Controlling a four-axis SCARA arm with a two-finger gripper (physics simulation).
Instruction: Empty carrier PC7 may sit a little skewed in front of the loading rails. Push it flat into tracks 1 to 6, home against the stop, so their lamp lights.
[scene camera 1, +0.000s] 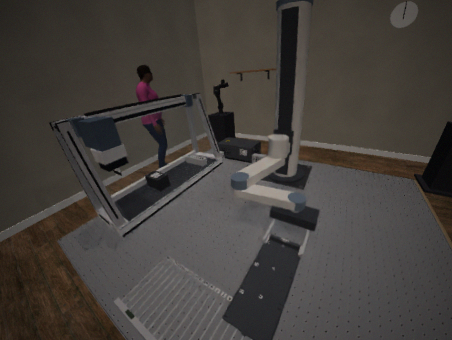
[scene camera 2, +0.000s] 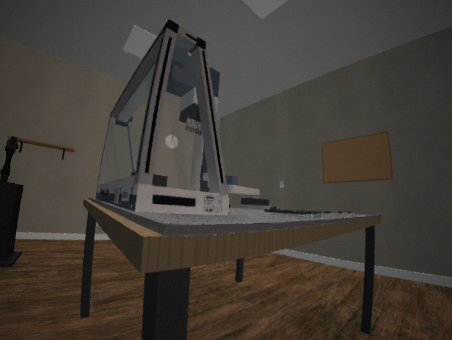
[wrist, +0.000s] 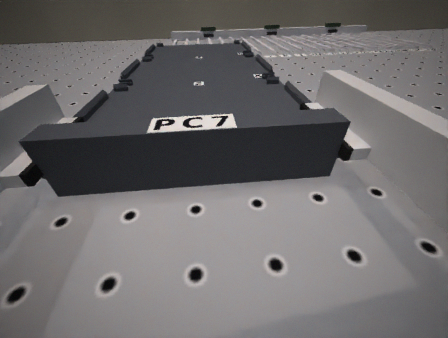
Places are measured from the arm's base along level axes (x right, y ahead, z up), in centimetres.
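Where they show: gripper, fingertip midpoint: (scene camera 1: 281, 248) (scene camera 2: 275, 207) (wrist: 194, 98); arm's base, link origin: (scene camera 1: 284, 173).
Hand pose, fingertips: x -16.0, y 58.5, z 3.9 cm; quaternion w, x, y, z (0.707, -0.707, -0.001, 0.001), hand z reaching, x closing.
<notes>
Things, the pixels of their centre, and the offset from my fingertips. "pt": a spot on its surface instead.
- dark grey carrier PC7, body centre: (wrist: 198, 65) (scene camera 1: 268, 279) (scene camera 2: 294, 210) dx +0.2, dy +12.3, dz -1.1 cm
- stop bar, surface spot: (wrist: 240, 33) pt dx +9.2, dy +41.4, dz -1.6 cm
- small black box, surface spot: (scene camera 1: 158, 180) pt dx +67.7, dy -2.7, dz +9.0 cm
- dark case, surface spot: (scene camera 1: 240, 148) pt dx +49.9, dy -62.1, dz +7.6 cm
The dark grey carrier PC7 (scene camera 1: 268, 287) (wrist: 200, 102) lies flat, its raised near end bearing the PC7 label. My gripper (scene camera 1: 286, 239) (wrist: 194, 98) is shut on that end, one pale finger at each side. In the wrist view the carrier points away, its far part among the pale loading rails (wrist: 300, 44). Rail lines show beyond its far end, before the stop bar (wrist: 240, 33). Three lamps (wrist: 208, 30) (wrist: 272, 28) (wrist: 332, 25) on the bar look dark green, not lit. In scene camera 1 the carrier covers the right side of the rails; its far end reaches the frame's bottom edge.
A gantry frame (scene camera 1: 111, 207) (scene camera 2: 211, 115) stands at the table's left side in scene camera 1, with a small black box (scene camera 1: 158, 180) inside. The arm's column (scene camera 1: 302, 85) stands behind the gripper. A dark case (scene camera 1: 240, 148) lies at the back.
</notes>
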